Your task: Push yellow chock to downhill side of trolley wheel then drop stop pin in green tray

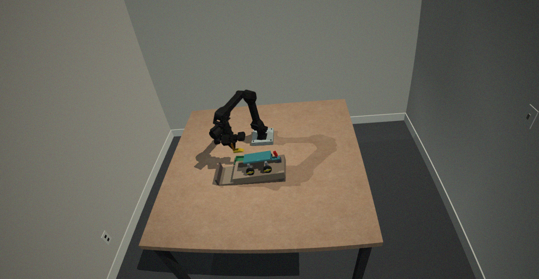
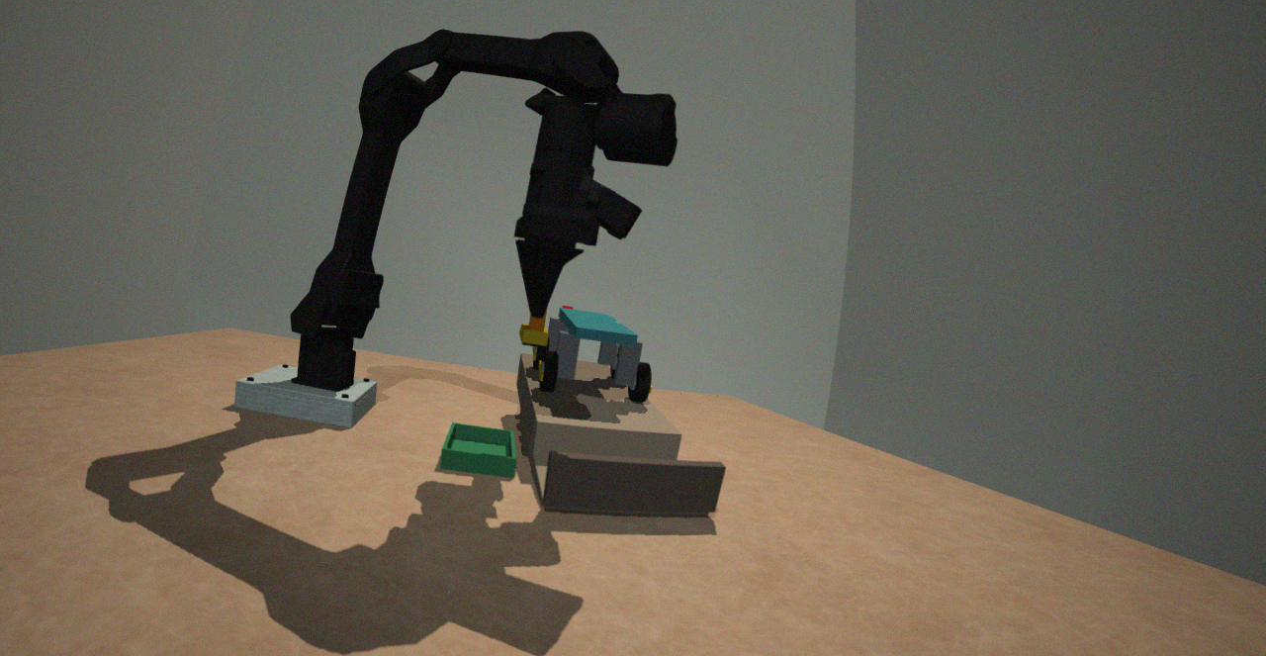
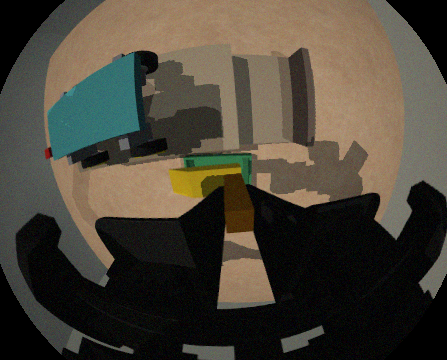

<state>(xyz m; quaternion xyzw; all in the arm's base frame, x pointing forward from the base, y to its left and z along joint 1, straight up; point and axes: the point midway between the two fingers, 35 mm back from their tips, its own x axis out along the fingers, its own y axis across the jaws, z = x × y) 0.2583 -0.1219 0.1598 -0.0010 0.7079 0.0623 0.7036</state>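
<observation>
The red-headed stop pin is 4 cm ahead of my gripper tip, 27 cm to the left of it and 2 cm below it. Also, from my gripper tip: green tray: 4 cm behind, 3 cm to the left, 16 cm below; then yellow chock: 2 cm to the left, 1 cm below; then teal trolley: 7 cm ahead, 17 cm to the left, 4 cm below.
</observation>
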